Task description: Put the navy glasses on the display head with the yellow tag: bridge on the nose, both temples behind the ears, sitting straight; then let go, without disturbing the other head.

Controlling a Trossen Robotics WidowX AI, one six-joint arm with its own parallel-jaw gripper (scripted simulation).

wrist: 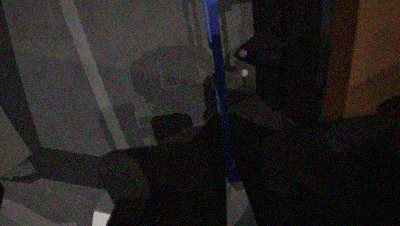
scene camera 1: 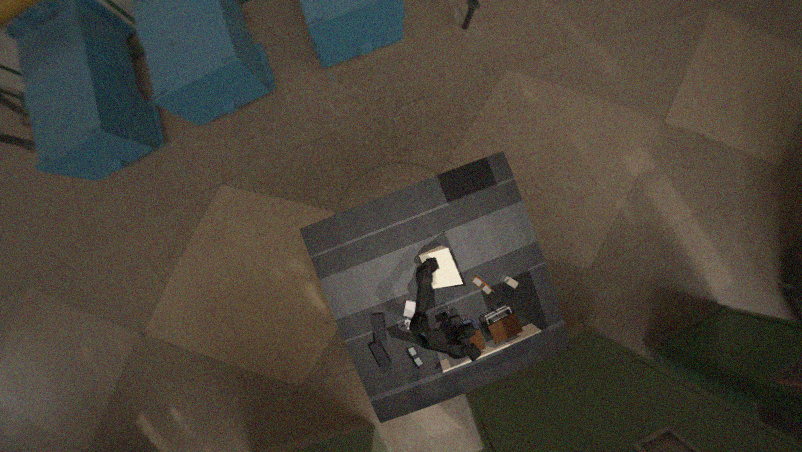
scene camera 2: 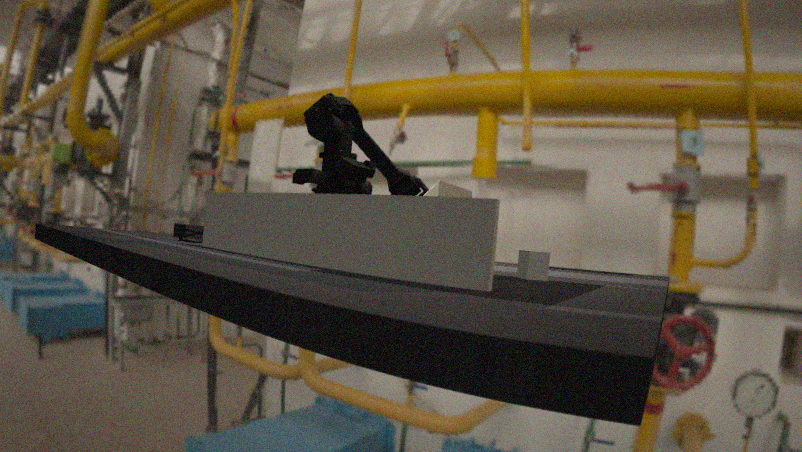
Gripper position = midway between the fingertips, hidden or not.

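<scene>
A white low wall (scene camera 1: 528, 330) and a white tag (scene camera 2: 532, 265) are visible; in the wrist view the tag is out of frame. My gripper (wrist: 222, 119) is visible too.
</scene>
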